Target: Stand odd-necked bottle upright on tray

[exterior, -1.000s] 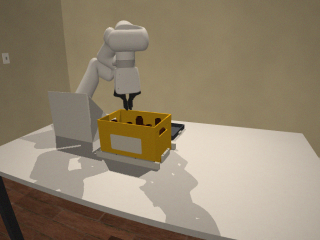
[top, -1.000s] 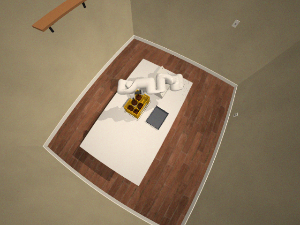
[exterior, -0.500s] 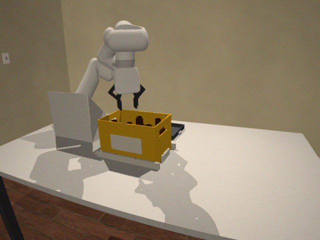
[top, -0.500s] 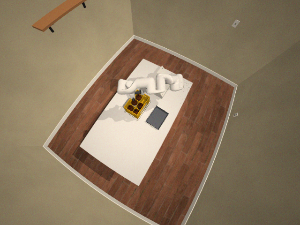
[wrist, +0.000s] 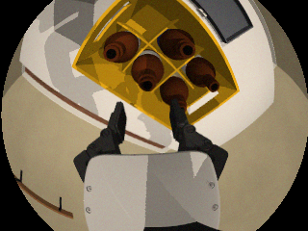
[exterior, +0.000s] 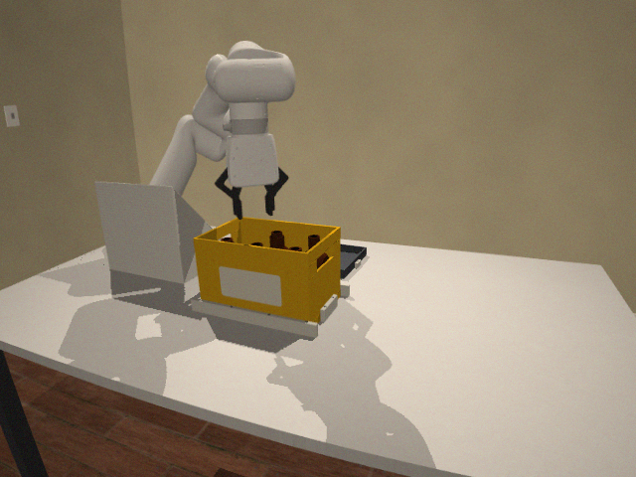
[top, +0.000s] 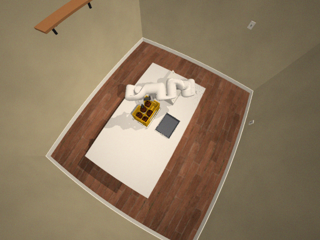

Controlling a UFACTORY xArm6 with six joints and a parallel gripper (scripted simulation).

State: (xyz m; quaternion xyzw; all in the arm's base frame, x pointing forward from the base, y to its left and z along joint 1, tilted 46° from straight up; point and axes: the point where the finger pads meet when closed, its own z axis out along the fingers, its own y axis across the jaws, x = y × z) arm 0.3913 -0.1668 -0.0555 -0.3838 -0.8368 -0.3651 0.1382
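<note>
The yellow crate lies 10 mm ahead of my hand, 50 mm to the left of it and 160 mm below it. Round my hand: dark grey tray: 10 mm ahead, 340 mm to the left, 230 mm below; glass bottle: 90 mm ahead, 150 mm below.
</note>
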